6 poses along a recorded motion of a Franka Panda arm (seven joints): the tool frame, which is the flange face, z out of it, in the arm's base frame.
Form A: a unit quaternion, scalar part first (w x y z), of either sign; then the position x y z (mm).
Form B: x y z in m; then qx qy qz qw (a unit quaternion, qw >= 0). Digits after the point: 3 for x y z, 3 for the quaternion.
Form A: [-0.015 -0.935 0.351 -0.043 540 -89 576]
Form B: [0.540 -0.089 0.576 0.935 -0.351 0.043 0.015]
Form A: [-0.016 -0.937 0.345 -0.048 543 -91 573]
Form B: [0.543 -0.091 0.573 0.937 -0.345 0.048 0.016]
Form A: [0.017 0.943 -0.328 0.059 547 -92 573]
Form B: [0.547 -0.092 0.573 0.943 -0.328 0.059 0.017]
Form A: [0.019 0.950 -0.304 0.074 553 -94 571]
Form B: [0.553 -0.094 0.571 0.950 -0.304 0.074 0.019]
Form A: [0.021 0.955 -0.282 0.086 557 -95 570]
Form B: [0.557 -0.095 0.570 0.955 -0.282 0.086 0.021]
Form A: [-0.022 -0.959 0.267 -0.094 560 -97 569]
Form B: [0.560 -0.097 0.569 0.959 -0.267 0.094 0.022]
